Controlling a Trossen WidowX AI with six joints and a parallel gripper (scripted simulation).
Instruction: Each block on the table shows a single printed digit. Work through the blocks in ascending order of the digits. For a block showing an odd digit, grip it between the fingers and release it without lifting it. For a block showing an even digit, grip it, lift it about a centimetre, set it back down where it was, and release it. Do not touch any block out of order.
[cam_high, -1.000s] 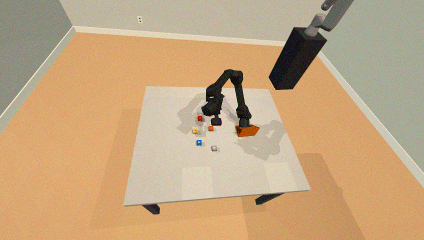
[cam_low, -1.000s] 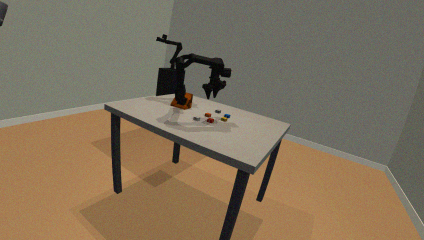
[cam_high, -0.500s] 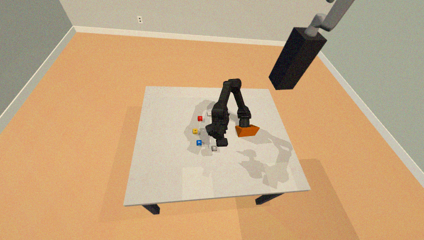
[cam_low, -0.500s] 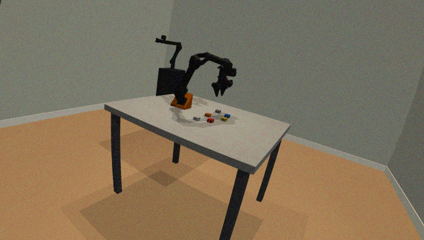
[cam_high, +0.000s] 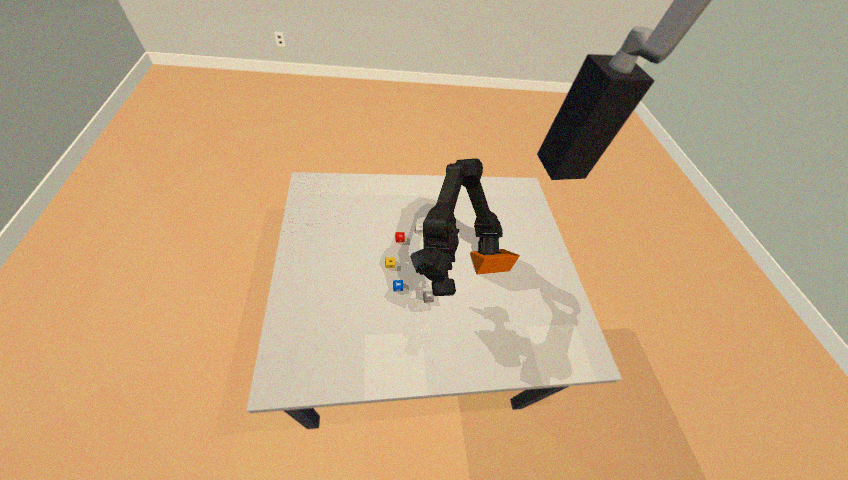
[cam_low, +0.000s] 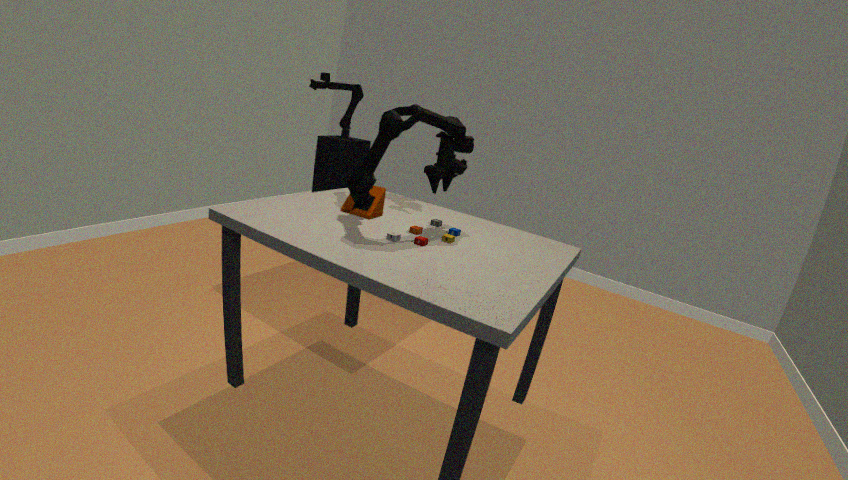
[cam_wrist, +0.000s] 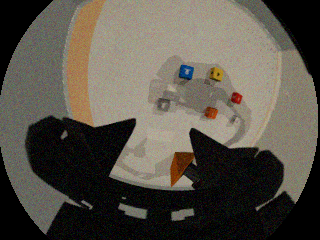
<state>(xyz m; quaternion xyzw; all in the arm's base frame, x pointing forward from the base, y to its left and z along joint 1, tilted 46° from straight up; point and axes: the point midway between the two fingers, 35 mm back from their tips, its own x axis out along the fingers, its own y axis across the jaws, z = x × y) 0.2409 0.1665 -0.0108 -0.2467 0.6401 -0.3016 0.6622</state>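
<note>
Now: the orange block 16 cm to the right of my gripper tip and 12 cm below it. Also, from my gripper tip: grey block (1 cm ahead, 12 cm below); then blue block (10 cm ahead, 5 cm to the right, 12 cm below); then yellow block (12 cm ahead, 15 cm to the right, 12 cm below).
</note>
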